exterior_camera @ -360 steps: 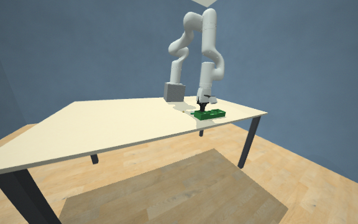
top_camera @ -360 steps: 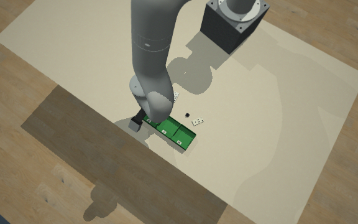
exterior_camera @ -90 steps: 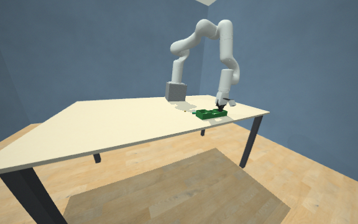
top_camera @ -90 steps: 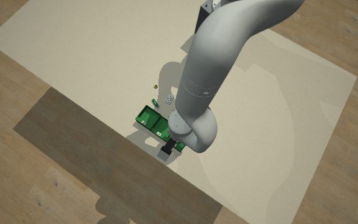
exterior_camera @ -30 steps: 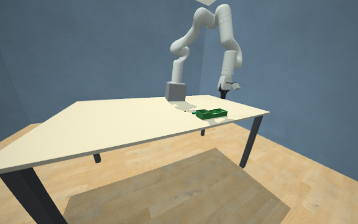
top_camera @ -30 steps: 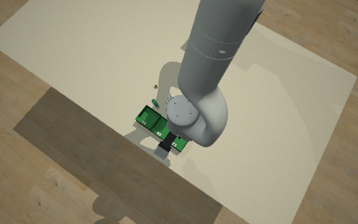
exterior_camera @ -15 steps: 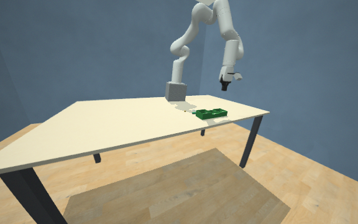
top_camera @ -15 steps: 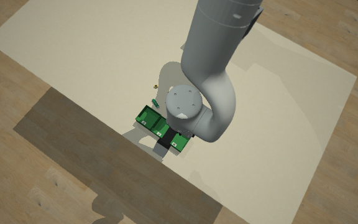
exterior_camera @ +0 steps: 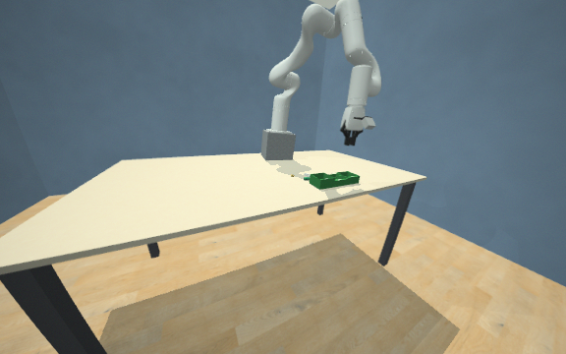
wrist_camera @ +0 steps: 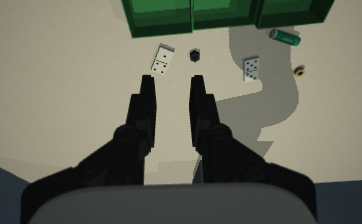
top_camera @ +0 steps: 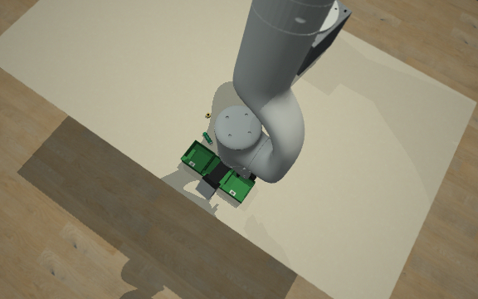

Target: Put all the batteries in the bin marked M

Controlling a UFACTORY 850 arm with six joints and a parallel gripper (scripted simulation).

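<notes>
Now: hand 4 cm past the green AA battery, 18 cm to the left of it and 20 cm above it. Round my hand: row of green bins: 2 cm ahead, 6 cm to the right, 18 cm below; then white die: 10 cm behind, 1 cm to the left, 20 cm below; then small black piece: 8 cm behind, 4 cm to the right, 20 cm below.
</notes>
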